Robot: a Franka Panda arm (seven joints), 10 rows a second.
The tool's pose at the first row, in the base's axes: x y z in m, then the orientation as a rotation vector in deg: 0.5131, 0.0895, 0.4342, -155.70, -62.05, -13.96
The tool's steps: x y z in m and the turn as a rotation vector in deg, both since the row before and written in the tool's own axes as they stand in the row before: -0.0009, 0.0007, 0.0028, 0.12, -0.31, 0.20; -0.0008, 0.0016, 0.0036, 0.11, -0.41, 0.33; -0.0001, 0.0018, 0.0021, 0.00, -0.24, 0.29; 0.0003, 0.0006, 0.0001, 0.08, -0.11, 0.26; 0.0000, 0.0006, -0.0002, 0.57, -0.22, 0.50; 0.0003, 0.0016, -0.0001, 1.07, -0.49, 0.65; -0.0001, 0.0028, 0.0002, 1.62, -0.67, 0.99; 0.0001, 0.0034, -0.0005, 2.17, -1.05, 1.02; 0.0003, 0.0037, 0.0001, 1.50, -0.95, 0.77
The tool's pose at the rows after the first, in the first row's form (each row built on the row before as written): 0.5132, 0.0891, 0.4312, -155.82, -61.84, -13.44; 0.5140, 0.0883, 0.4273, -156.05, -61.47, -12.77; 0.5153, 0.0875, 0.4250, -156.28, -61.13, -12.40; 0.5159, 0.0873, 0.4249, -156.38, -60.78, -12.16; 0.5163, 0.0868, 0.4250, -156.20, -60.04, -11.45; 0.5176, 0.0858, 0.4249, -155.73, -59.08, -10.07; 0.5194, 0.0838, 0.4242, -154.98, -57.60, -8.10; 0.5217, 0.0812, 0.4240, -153.83, -56.08, -5.36; 0.5243, 0.0787, 0.4231, -153.10, -55.01, -3.18
